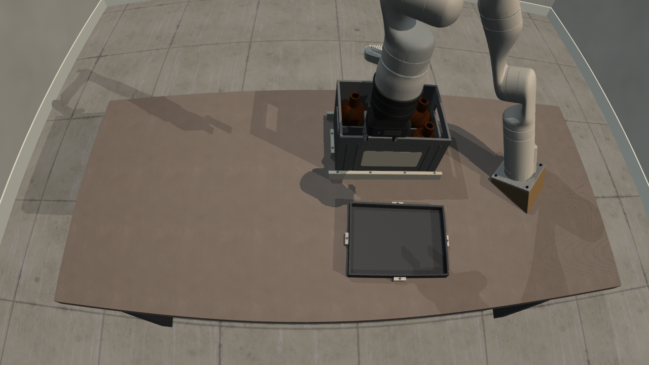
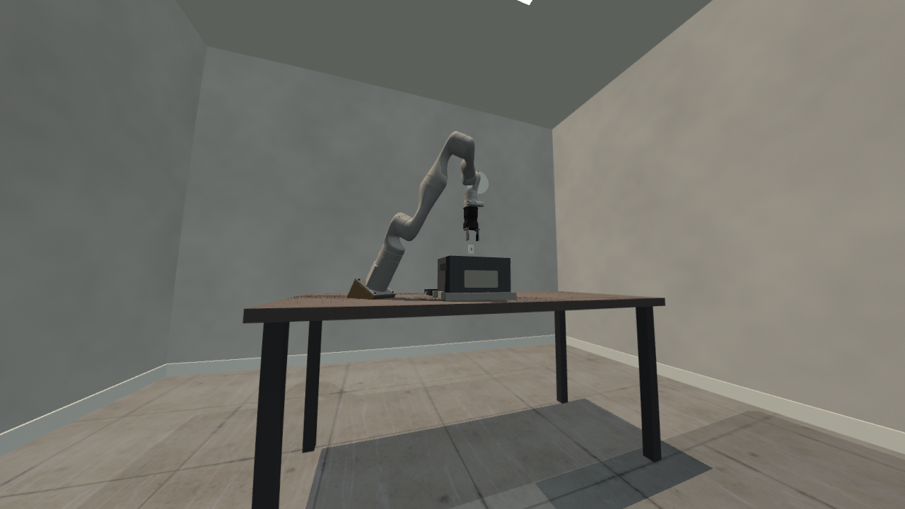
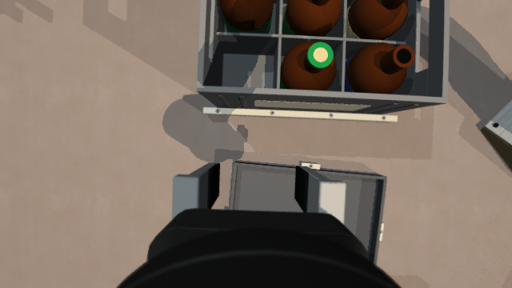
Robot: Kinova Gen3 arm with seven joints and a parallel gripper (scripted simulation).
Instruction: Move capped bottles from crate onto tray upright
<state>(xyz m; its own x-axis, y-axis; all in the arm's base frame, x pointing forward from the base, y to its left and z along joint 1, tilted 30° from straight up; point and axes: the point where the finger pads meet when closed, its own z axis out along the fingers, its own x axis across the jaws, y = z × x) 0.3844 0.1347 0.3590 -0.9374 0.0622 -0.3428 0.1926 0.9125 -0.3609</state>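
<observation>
The crate is 220 mm below my hand, 150 mm to the right of it and 100 mm behind it. The rest, counted from my hand: dark tray 290 mm below, 130 mm to the left, 60 mm behind.
</observation>
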